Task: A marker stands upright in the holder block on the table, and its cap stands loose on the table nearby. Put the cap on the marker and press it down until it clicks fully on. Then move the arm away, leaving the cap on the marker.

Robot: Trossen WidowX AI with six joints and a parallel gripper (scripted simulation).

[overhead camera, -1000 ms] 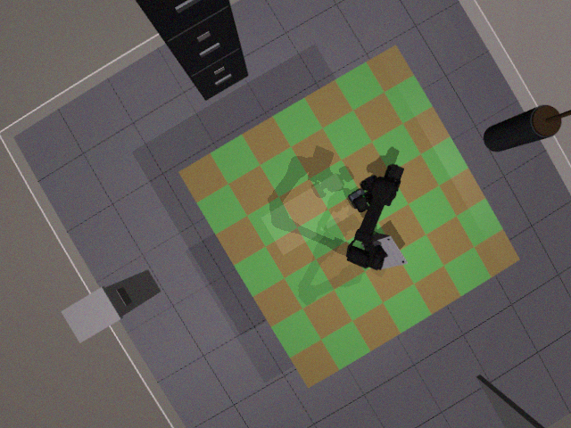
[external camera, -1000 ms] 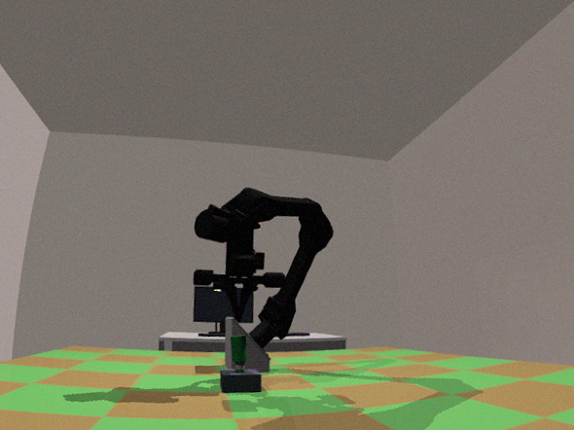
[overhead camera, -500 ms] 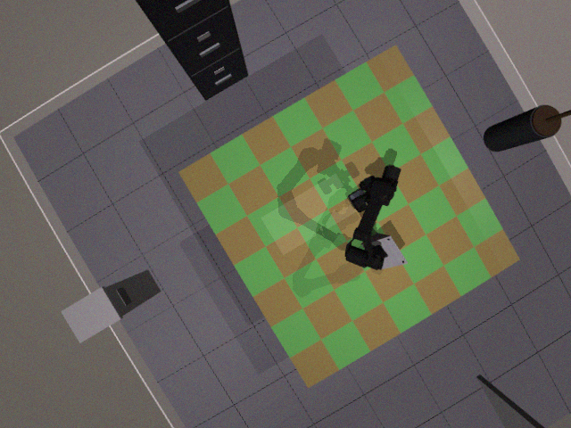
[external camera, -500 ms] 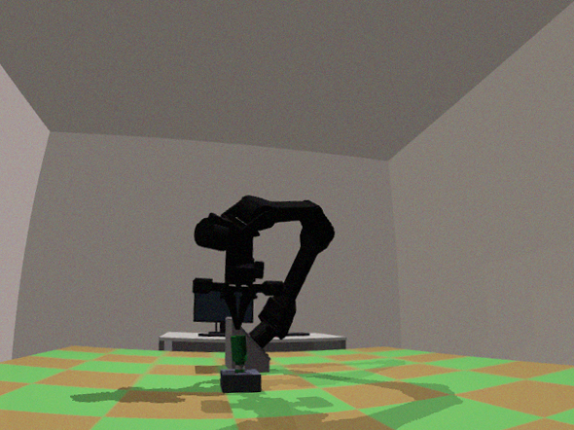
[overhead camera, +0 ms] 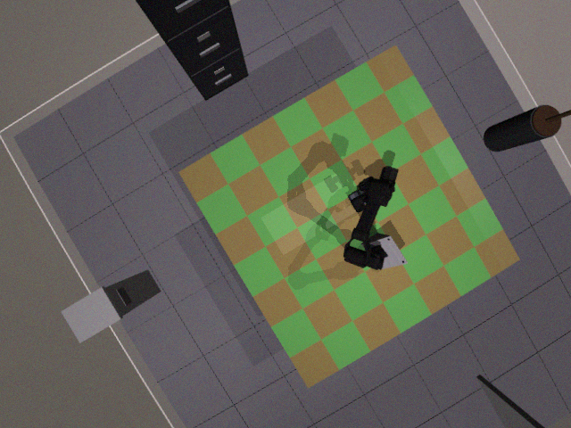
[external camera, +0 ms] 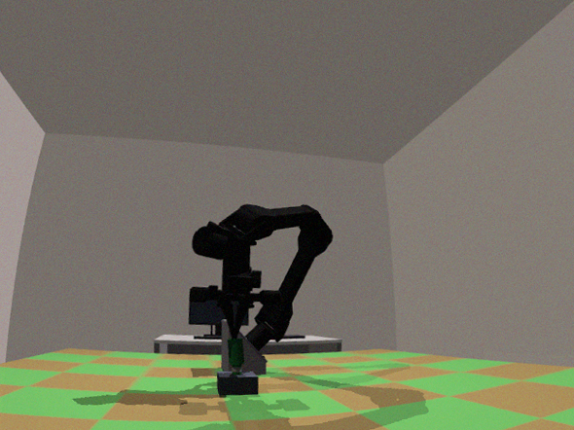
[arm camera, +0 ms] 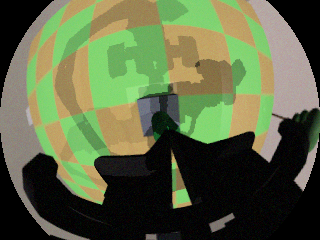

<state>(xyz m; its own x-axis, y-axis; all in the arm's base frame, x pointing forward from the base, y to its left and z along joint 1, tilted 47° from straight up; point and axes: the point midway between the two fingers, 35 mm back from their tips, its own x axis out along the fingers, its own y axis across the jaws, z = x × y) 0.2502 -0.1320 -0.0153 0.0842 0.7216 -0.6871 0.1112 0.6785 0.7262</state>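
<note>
My gripper tip is 30 mm above the green cap. Also, from my gripper tip: dark grey holder block: 10 mm to the left, 90 mm below.
</note>
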